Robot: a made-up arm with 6 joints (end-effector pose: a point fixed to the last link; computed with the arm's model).
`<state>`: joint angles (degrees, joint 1 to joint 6).
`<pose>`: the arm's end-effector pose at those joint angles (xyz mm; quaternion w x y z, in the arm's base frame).
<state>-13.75 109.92 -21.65 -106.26 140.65 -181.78</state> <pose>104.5 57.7 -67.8 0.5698 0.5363 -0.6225 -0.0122</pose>
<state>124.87 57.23 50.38 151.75 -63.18 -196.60</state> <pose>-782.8 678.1 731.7 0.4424 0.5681 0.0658 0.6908</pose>
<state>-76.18 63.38 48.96 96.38 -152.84 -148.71</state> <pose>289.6 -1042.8 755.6 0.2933 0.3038 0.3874 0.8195</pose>
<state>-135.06 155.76 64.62 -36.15 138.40 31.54</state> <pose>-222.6 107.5 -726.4 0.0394 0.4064 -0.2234 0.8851</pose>
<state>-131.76 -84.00 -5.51 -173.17 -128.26 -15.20</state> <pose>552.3 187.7 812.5 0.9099 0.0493 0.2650 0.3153</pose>
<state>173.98 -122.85 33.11 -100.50 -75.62 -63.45</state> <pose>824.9 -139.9 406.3 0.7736 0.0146 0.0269 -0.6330</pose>
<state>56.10 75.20 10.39 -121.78 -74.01 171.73</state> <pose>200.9 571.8 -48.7 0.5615 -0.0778 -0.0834 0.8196</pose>
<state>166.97 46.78 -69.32 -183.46 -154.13 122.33</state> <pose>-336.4 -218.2 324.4 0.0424 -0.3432 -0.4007 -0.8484</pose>
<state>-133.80 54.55 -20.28 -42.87 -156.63 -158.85</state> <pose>-462.7 -176.5 183.3 0.8534 -0.2219 -0.4714 -0.0118</pose>
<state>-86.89 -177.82 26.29 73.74 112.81 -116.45</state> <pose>-98.5 322.2 -769.0 0.0093 0.9768 -0.2098 -0.0415</pose>
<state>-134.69 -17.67 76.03 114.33 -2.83 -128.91</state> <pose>425.9 261.2 1350.0 0.3297 -0.6365 -0.3763 -0.5870</pose>
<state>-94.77 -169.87 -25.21 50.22 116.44 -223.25</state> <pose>-133.4 625.6 -237.5 0.9047 -0.1520 0.3977 0.0177</pose>
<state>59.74 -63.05 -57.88 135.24 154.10 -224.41</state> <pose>-243.3 -9.8 838.0 0.1714 -0.3451 0.9162 0.1100</pose>
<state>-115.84 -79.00 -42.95 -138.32 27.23 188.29</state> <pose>256.4 34.2 540.3 0.3198 -0.2455 0.2821 -0.8705</pose>
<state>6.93 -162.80 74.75 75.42 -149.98 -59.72</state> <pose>-186.5 -96.0 -836.4 0.1751 0.8224 -0.3532 0.4101</pose>
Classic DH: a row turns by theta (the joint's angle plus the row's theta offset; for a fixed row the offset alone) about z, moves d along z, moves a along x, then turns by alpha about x. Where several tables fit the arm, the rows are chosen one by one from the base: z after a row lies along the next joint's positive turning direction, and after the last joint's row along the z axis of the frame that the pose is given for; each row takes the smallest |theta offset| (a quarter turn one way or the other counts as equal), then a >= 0, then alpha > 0; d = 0 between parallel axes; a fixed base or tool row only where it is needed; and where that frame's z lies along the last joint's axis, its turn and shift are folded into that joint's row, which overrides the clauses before.
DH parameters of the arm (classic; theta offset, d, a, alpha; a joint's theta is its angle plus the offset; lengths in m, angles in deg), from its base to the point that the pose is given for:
joint 1: 0 0.306 0 -90
joint 2: -90 0 0.636 180
joint 3: 0 0 0 -90
joint 4: 0 -0.456 0 90
joint 5: 0 0.289 0 -90
joint 6: 90 0 0 90
tool (fixed): -90 0 0 0

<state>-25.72 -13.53 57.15 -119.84 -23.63 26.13</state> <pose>277.4 26.0 1271.7 0.6936 0.3823 -0.4343 0.4292</pose>
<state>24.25 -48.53 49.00 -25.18 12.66 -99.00</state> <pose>-270.4 -408.7 1195.4 0.0871 0.6030 -0.2877 0.7389</pose>
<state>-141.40 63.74 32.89 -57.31 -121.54 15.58</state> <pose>-751.6 -400.3 144.8 0.5117 0.8542 -0.0246 -0.0890</pose>
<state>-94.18 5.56 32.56 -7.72 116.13 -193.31</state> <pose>-321.0 -463.4 1111.4 0.6353 0.2556 -0.1827 0.7055</pose>
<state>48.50 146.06 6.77 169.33 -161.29 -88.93</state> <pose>-183.3 221.4 -559.6 0.6406 -0.6464 -0.4011 0.1045</pose>
